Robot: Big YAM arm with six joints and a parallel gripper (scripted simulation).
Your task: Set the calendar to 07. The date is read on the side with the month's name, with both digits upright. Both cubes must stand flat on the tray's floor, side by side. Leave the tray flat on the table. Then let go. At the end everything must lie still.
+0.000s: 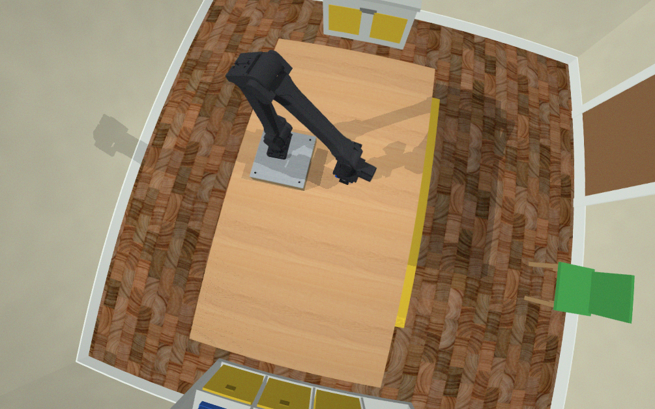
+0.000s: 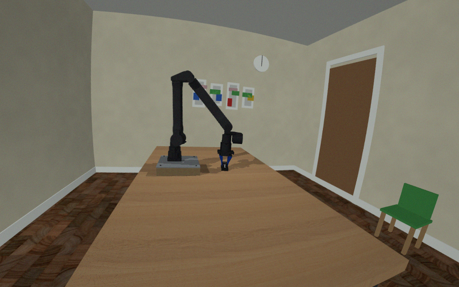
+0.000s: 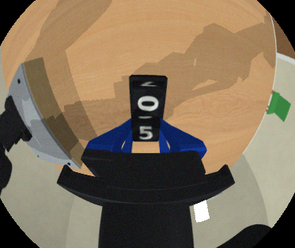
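Right now my hand is 2 cm to the right of the black tray and 2 cm above it. Also, from my hand: black cube: 1 cm ahead, 3 cm to the left, 1 cm below.
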